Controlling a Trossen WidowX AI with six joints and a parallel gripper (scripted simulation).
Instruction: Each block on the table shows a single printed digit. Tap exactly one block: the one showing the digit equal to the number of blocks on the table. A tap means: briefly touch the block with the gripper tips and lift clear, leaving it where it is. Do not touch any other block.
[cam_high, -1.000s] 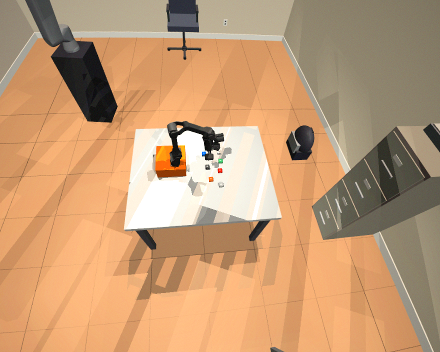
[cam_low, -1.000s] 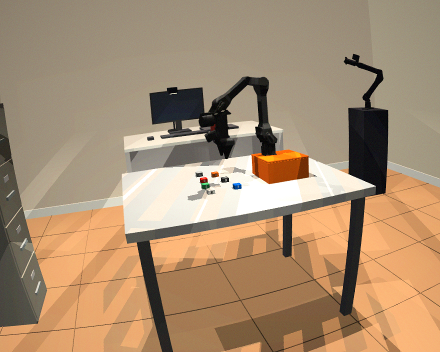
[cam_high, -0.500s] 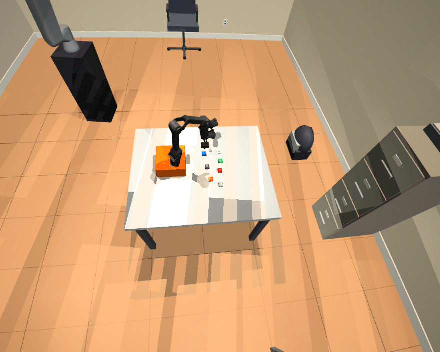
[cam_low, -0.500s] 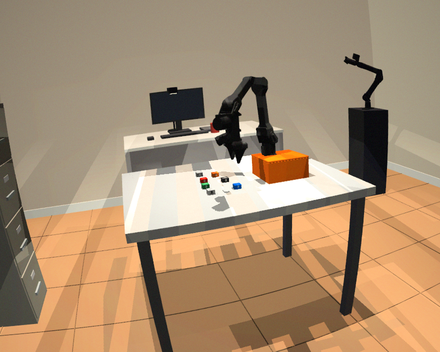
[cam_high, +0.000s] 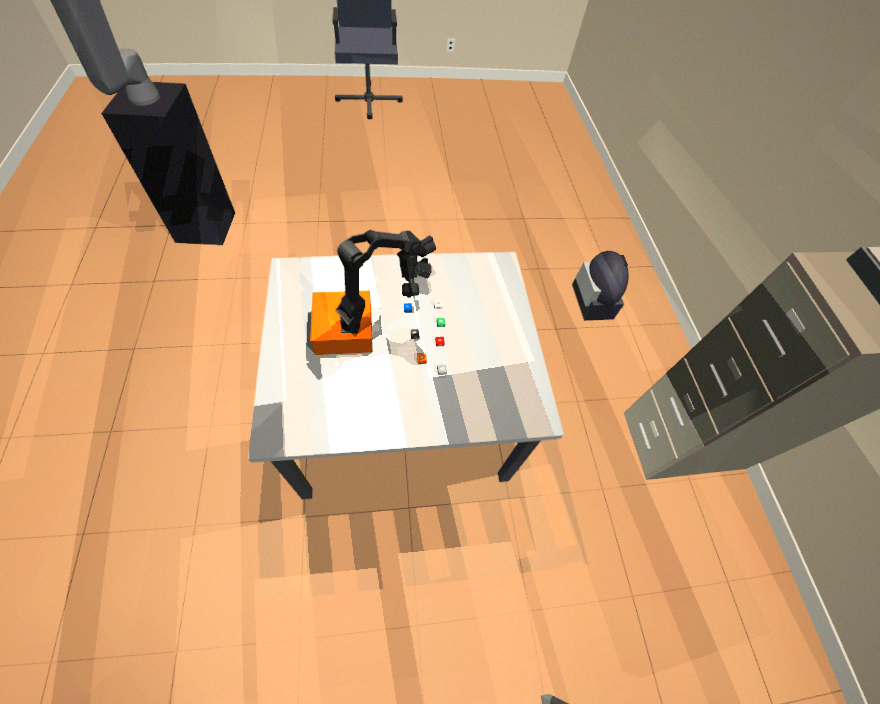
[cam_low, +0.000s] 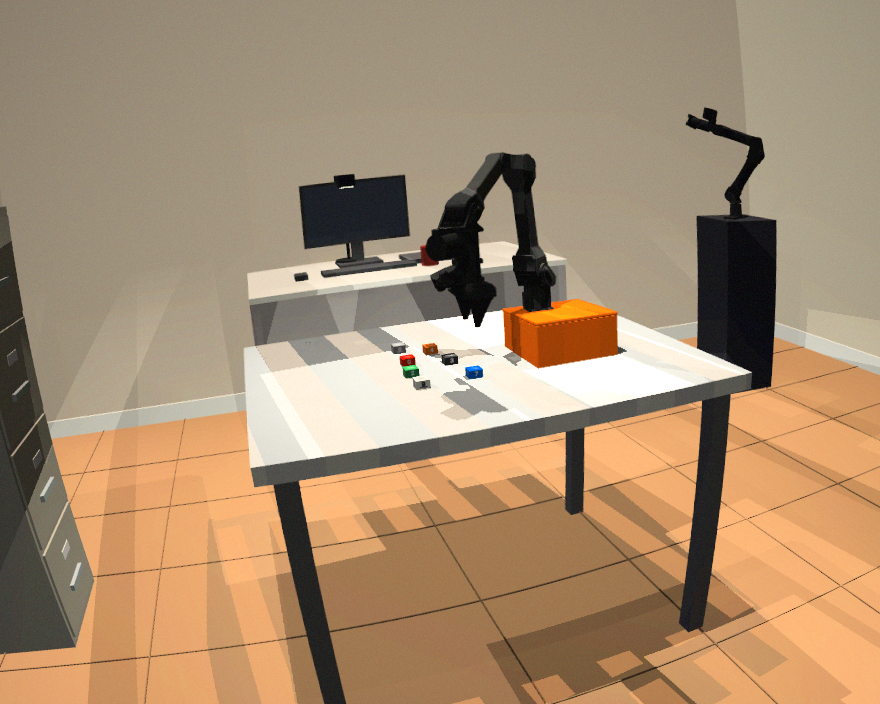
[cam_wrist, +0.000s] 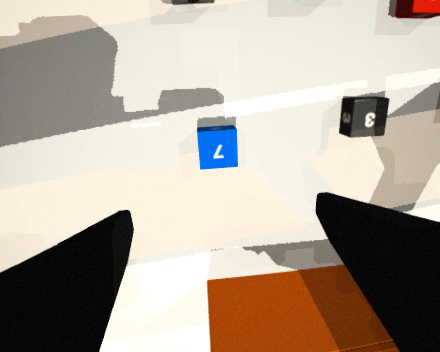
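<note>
My gripper tip is now 12 cm above the blue block. Round my gripper tip: white-grey block 12 cm below, 12 cm ahead, 2 cm to the left; then green block 14 cm ahead, 12 cm below, 7 cm to the right; then black block 13 cm to the right, 12 cm below, 3 cm ahead.
</note>
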